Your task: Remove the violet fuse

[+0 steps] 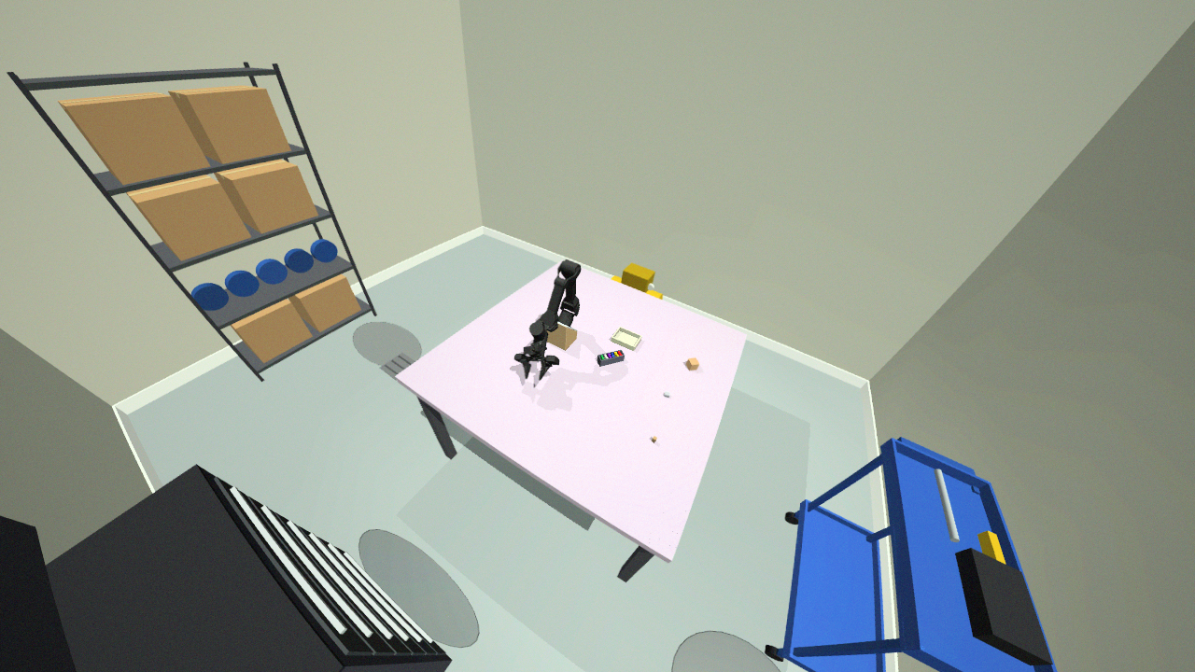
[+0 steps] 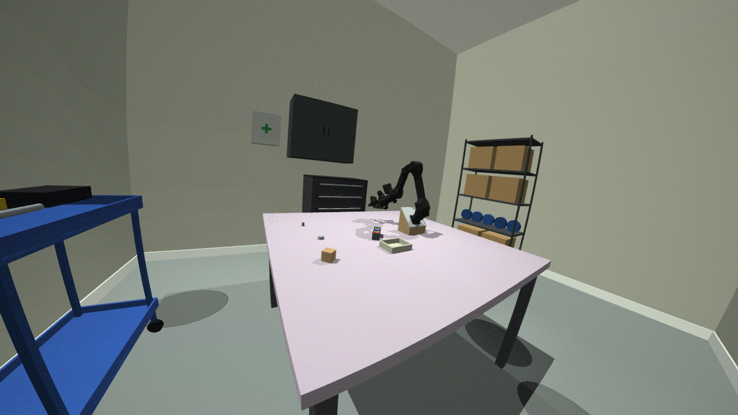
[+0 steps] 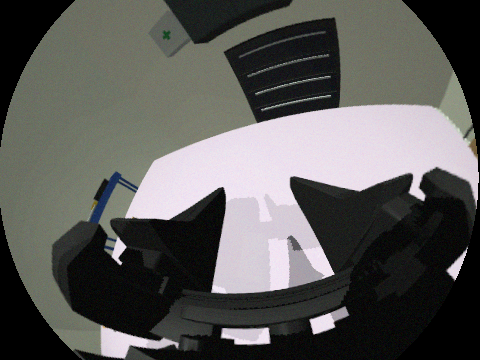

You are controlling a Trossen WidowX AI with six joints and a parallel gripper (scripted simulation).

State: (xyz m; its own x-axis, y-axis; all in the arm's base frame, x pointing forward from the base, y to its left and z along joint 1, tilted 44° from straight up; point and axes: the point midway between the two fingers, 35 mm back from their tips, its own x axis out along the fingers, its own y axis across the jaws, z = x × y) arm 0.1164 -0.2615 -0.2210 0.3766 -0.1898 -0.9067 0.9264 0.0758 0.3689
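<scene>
My gripper tip is 15 cm short of the violet fuse, 37 cm to the right of it and 8 cm above it. The rest, counted from my gripper tip: grey piece 47 cm ahead, 36 cm to the left, 9 cm below; then tray 14 cm ahead, 56 cm to the left, 10 cm below; then brown piece 52 cm ahead, 12 cm to the left, 9 cm below.
</scene>
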